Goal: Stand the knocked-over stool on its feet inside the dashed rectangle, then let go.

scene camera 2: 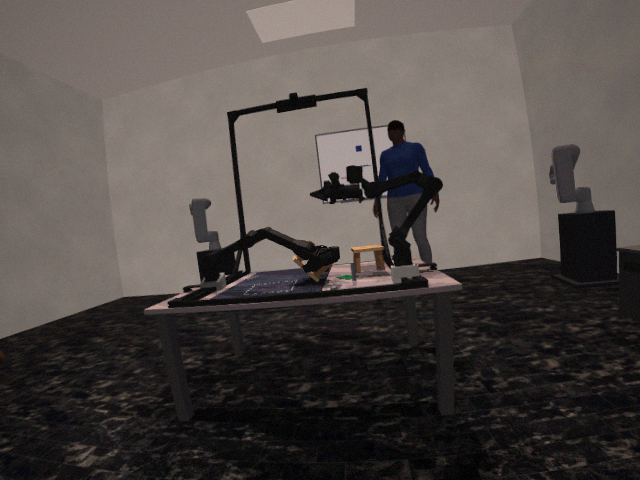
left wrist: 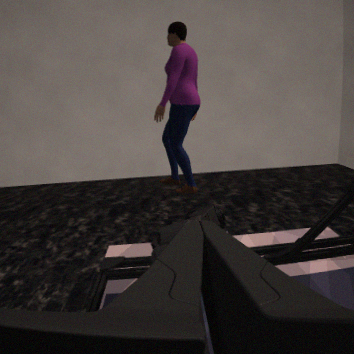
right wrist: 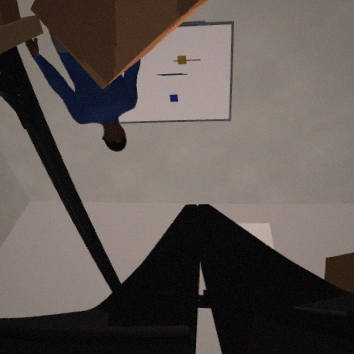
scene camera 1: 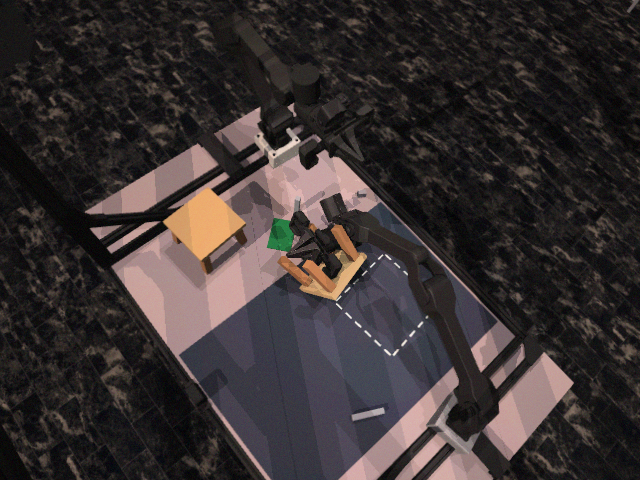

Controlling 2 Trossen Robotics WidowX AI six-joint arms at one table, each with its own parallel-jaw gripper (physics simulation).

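Where they show: left gripper, fingertip midpoint: (scene camera 2: 309, 194) (left wrist: 197, 231) (scene camera 1: 363, 162); right gripper, fingertip midpoint: (scene camera 2: 322, 245) (right wrist: 196, 215) (scene camera 1: 286, 255); left arm's base, link origin: (scene camera 2: 403, 265) (scene camera 1: 277, 138); right arm's base, link origin: (scene camera 2: 212, 278) (scene camera 1: 461, 422).
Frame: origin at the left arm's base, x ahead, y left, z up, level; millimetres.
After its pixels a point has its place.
Observation:
The knocked-over stool (scene camera 1: 339, 282) @[z 56, x 472, y -148 mm] (scene camera 2: 311, 272) @[z -7, x 391, y -73 mm] has a pale seat and orange-brown legs. It lies tipped, legs pointing up and to the left, at the upper left corner of the dashed rectangle (scene camera 1: 392, 353) @[z -54, x 685, y -121 mm], mostly outside it. My right gripper (scene camera 1: 290, 255) @[z 93, x 351, y -220 mm] (scene camera 2: 331, 254) @[z 93, x 351, y -220 mm] (right wrist: 196, 215) @[z 93, x 351, y -220 mm] is shut on nothing and sits among the stool's legs. The right wrist view shows a brown part of the stool (right wrist: 105, 35) @[z 29, x 337, y -208 mm] above the shut fingers. My left gripper (scene camera 1: 360, 158) @[z 327, x 349, y -31 mm] (scene camera 2: 313, 193) @[z 327, x 349, y -31 mm] (left wrist: 197, 231) @[z 327, x 349, y -31 mm] is shut and empty, high above the table's far end.
An upright orange side table (scene camera 1: 205, 224) @[z 55, x 151, y -329 mm] (scene camera 2: 368, 249) @[z 50, x 135, y -254 mm] stands at the left. A green square (scene camera 1: 281, 234) @[z -56, x 243, y -157 mm], a small upright peg (scene camera 1: 297, 204) @[z -3, x 213, y -83 mm], a small grey piece (scene camera 1: 362, 193) @[z -39, x 277, y 109 mm] and a grey bar (scene camera 1: 368, 413) @[z -40, x 755, y -267 mm] lie on the table. A camera gantry (scene camera 2: 234, 190) @[z 473, x 912, y -515 mm] and people (scene camera 2: 404, 190) (left wrist: 180, 105) stand beyond.

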